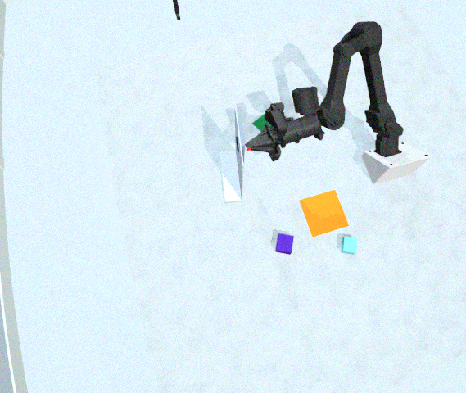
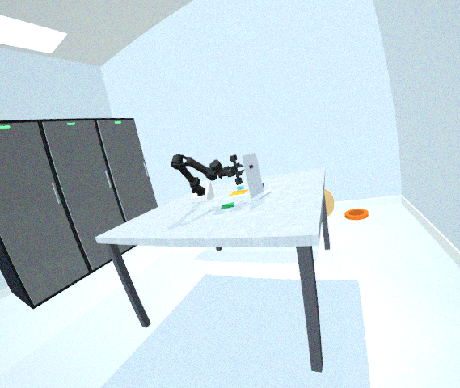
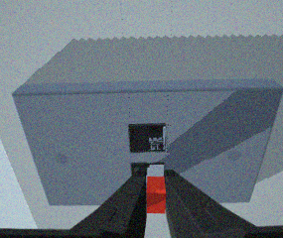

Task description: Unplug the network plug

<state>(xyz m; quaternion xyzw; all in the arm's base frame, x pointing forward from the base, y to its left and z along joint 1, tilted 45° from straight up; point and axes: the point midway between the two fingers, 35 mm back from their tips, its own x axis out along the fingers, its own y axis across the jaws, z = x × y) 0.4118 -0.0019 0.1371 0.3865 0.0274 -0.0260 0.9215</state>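
Now: the flat orange square 19 cm behind my gripper tip, 20 cm to the left of it and 19 cm below it. From my gripper tip the other things lie so: flat green block 14 cm behind, 13 cm to the right, 19 cm below; upright panel 2 cm ahead, 1 cm to the right, 7 cm below; network plug right at my gripper tip.
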